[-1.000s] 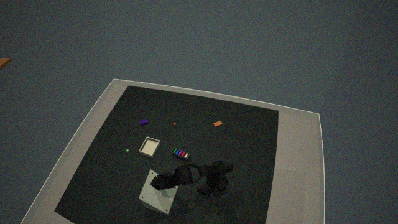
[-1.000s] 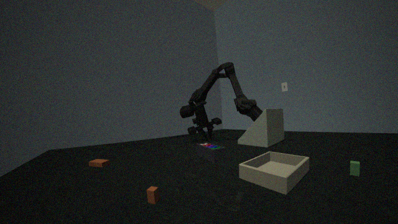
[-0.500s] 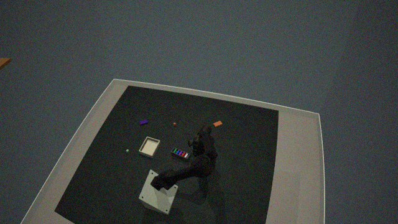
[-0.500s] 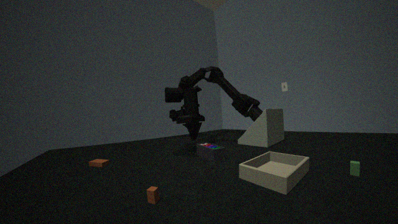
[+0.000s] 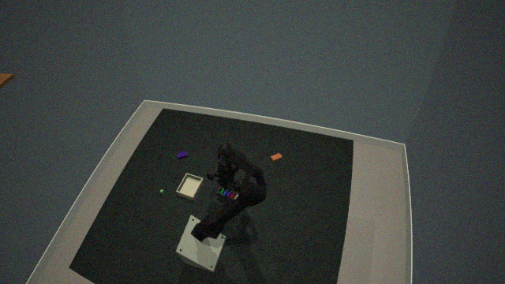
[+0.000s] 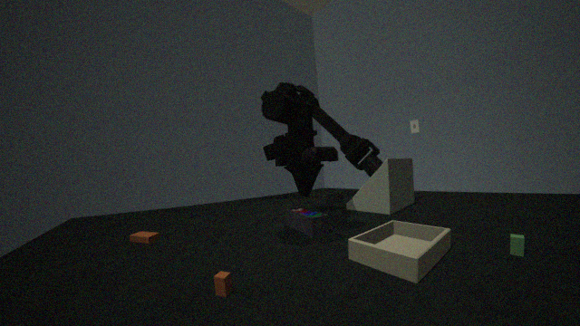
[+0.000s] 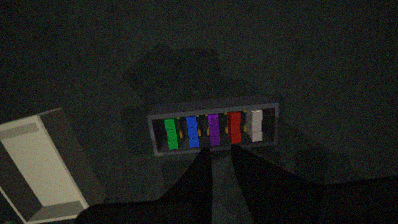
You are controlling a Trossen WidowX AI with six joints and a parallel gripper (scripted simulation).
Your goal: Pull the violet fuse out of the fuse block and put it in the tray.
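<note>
Now: gripper tip 50 mm above the violet fuse. Round my gripper tip: white fuse (50 mm below, 40 mm to the right); then red fuse (50 mm below, 20 mm to the right); then blue fuse (50 mm below, 20 mm to the left).
</note>
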